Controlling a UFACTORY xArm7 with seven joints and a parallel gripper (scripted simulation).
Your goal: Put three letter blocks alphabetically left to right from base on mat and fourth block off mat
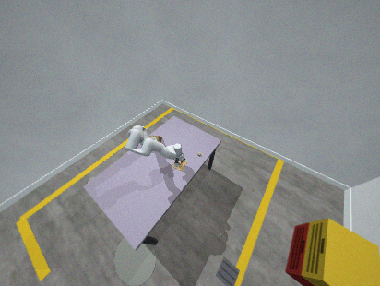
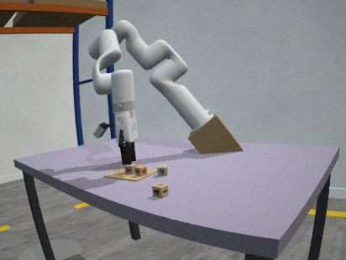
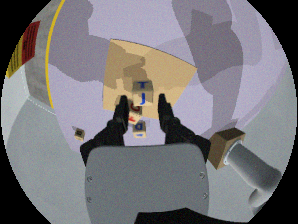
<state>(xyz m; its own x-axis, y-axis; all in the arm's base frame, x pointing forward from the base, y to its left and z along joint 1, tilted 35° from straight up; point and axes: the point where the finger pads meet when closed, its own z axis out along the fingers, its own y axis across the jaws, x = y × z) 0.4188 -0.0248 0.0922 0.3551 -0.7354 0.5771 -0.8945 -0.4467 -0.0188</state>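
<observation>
My gripper is now 60 mm above the tan mat.
</observation>
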